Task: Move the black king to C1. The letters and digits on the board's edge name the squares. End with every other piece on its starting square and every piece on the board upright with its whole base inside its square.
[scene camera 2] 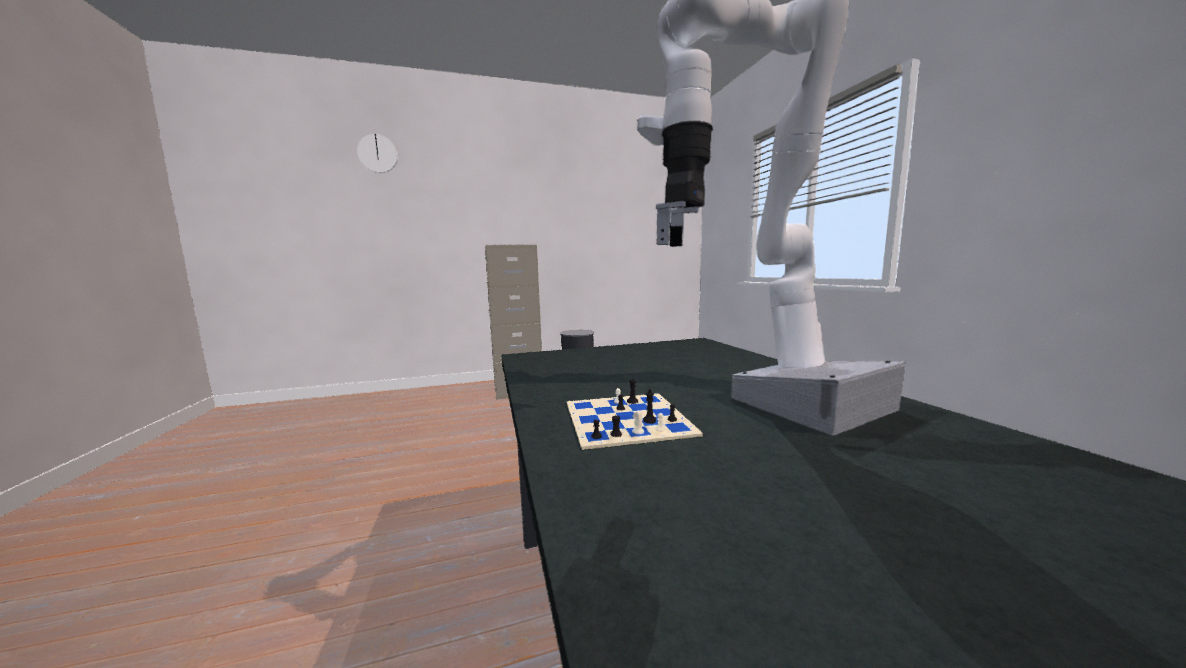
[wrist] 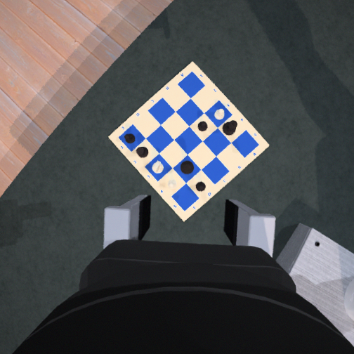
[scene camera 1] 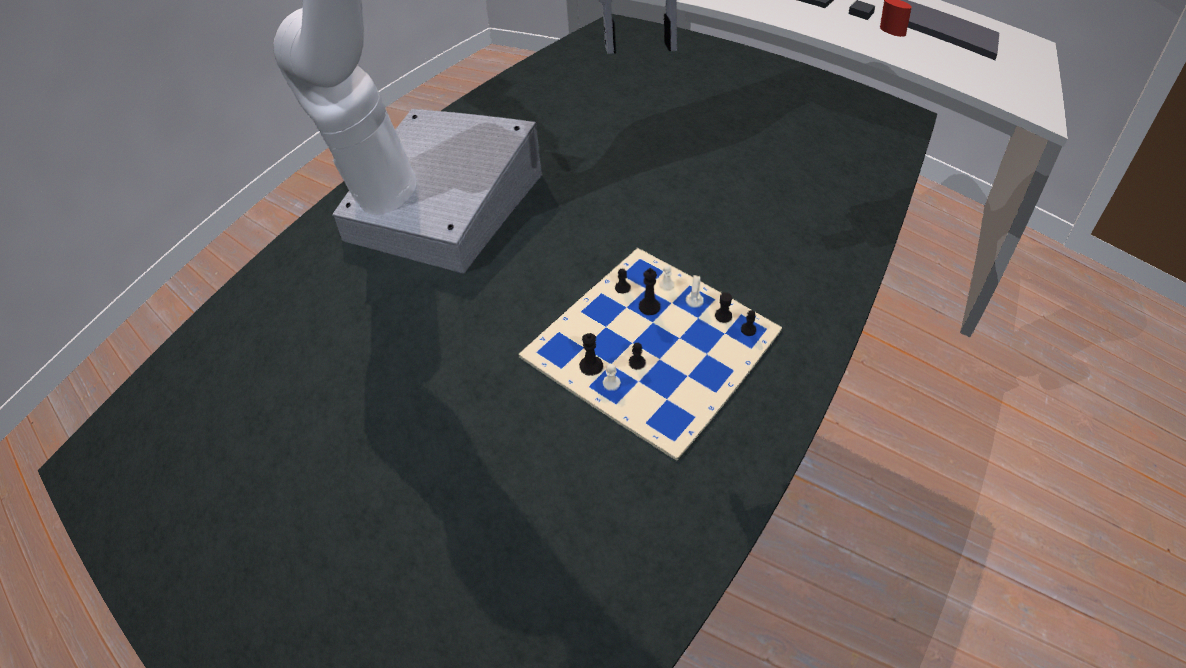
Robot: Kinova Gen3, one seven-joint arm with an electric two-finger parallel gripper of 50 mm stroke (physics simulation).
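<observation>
The black king, which I take to be the tallest black piece, stands upright on blue square D4 of the board. C1 is a blue square with no piece on it. My gripper is open with nothing between its fingers. It hangs high above the table, pointing down, well clear of all the pieces. In the wrist view, the board's E5 corner shows between its fingers.
A crowned black piece stands on A4, a white pawn on A3, a black pawn on B3. A black pawn is on D5. White pieces stand on E4 and E3, black ones on E2 and E1.
</observation>
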